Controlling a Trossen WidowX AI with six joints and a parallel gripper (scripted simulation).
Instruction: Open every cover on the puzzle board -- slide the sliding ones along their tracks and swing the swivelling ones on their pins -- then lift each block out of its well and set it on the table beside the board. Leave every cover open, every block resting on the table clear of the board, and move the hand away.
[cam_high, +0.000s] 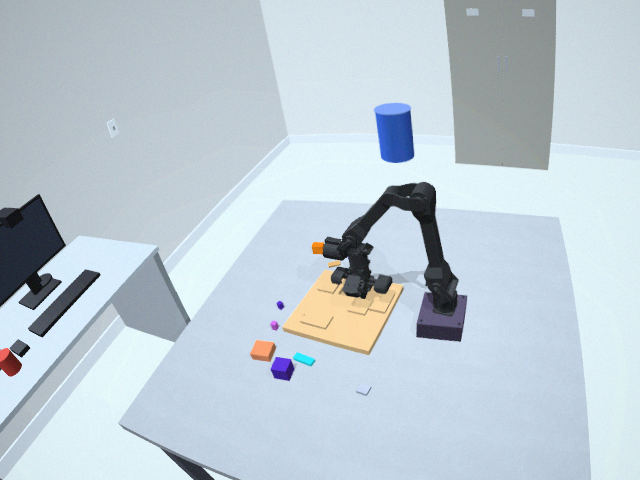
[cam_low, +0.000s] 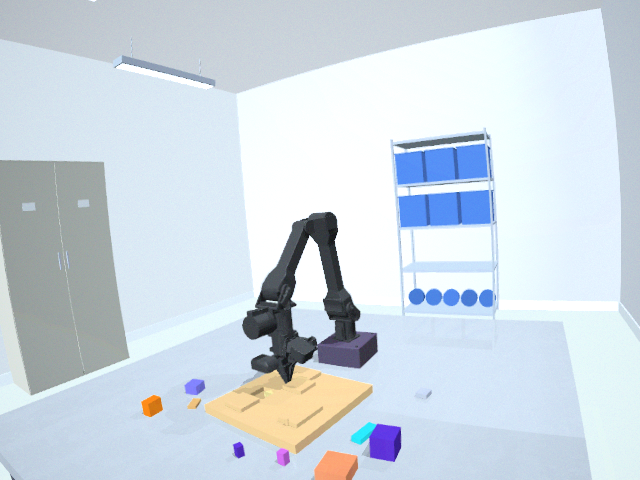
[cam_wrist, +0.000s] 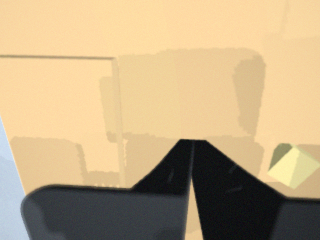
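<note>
The puzzle board is 30 mm ahead of my gripper tip and 40 mm to the left of it. From my gripper tip the other things lie so: purple block 250 mm ahead, 120 mm to the left, 10 mm below; then lilac block 150 mm ahead, 220 mm to the right, 10 mm below; then cyan bar 60 mm ahead, 280 mm to the left, 20 mm below.
</note>
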